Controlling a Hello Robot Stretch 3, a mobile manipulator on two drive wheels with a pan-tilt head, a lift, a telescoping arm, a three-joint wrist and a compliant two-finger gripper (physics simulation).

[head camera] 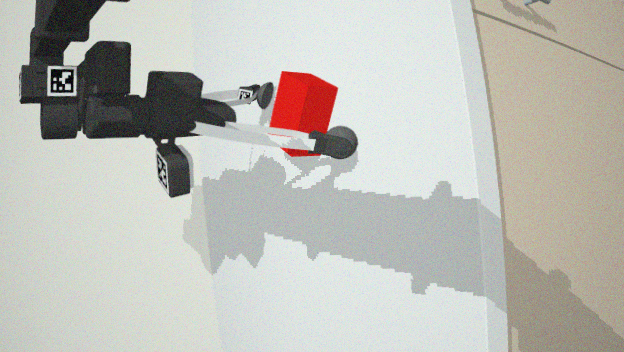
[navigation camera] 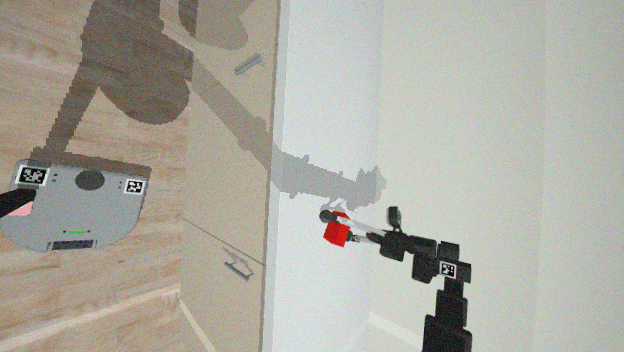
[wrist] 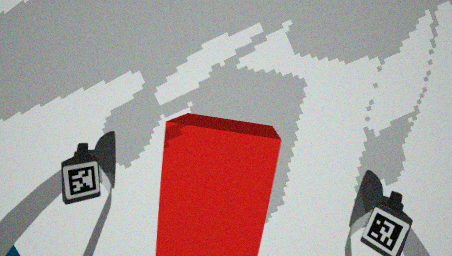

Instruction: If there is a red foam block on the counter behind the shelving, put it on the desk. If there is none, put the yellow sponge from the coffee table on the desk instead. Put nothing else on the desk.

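Frame: origin at the robot's base, x ahead, y down, z left, level; centimetres.
Where they show: gripper, between the fingertips: (head camera: 310,116) (navigation camera: 334,226) (wrist: 234,172); robot's base, origin of its link: (navigation camera: 90,179).
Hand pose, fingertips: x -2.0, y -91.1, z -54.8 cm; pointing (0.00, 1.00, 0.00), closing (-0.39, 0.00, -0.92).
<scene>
Each offset is from my fingertips to the top centre of the thing. "spot": to the spot under its first point. Level surfaces: height alone.
A red foam block {dy -4.5, dx -0.3, dz +1.2 cm} (head camera: 295,100) (navigation camera: 336,234) (wrist: 217,195) stands on the white counter {dy +0.0 cm} (head camera: 400,100) (navigation camera: 325,75) (wrist: 340,90). My gripper (head camera: 304,119) (navigation camera: 339,226) (wrist: 234,171) is open, with one finger on each side of the block. In the wrist view both fingertips stand apart from the block, with a wider gap on the right than on the left. The near finger hides part of the block in the head view. The block's lower end is cut off in the wrist view. The desk, the coffee table and the yellow sponge do not show.
A pale wall (head camera: 100,280) (navigation camera: 475,125) rises along the counter's back. The beige cabinet front (head camera: 550,125) (navigation camera: 220,175) has metal handles {spot: dy +15.8, dx +43.0, dz +31.5 cm} (navigation camera: 248,65) (navigation camera: 239,270). My base (navigation camera: 110,215) stands on the wooden floor {dy +91.0 cm} (navigation camera: 100,285) in front of it.
</scene>
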